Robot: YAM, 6 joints.
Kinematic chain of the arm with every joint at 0, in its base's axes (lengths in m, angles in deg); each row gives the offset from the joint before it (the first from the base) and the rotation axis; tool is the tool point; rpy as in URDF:
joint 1: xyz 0 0 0.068 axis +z
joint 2: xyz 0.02 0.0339 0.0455 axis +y
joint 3: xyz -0.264 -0.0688 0 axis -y
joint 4: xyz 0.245 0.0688 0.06 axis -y
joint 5: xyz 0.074 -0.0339 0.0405 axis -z
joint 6: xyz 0.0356 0 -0.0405 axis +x
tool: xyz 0 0 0 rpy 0 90 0
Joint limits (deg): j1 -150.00..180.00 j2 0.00..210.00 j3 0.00..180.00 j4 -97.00..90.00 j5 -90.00..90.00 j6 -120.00..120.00
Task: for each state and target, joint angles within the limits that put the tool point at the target. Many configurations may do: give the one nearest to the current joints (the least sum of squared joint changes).
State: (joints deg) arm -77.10 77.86 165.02 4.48 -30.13 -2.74
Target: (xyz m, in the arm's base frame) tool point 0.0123 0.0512 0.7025
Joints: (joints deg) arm -79.06 67.37 145.47 -12.24 -37.75 -2.74
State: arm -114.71 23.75 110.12 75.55 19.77 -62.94
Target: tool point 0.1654 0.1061 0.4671
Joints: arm -150.00 11.51 59.91 85.68 14.95 -62.94
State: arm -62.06 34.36 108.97 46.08 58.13 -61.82
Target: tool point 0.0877 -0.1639 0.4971
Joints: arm -52.30 58.89 66.79 36.73 60.08 -61.82
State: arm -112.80 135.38 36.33 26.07 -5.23 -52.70
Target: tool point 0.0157 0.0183 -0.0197
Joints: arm -115.53 164.16 4.40 15.82 -10.16 -52.70
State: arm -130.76 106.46 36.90 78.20 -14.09 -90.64
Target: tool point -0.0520 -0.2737 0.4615
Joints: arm -102.85 81.79 65.31 82.39 -16.62 -90.64
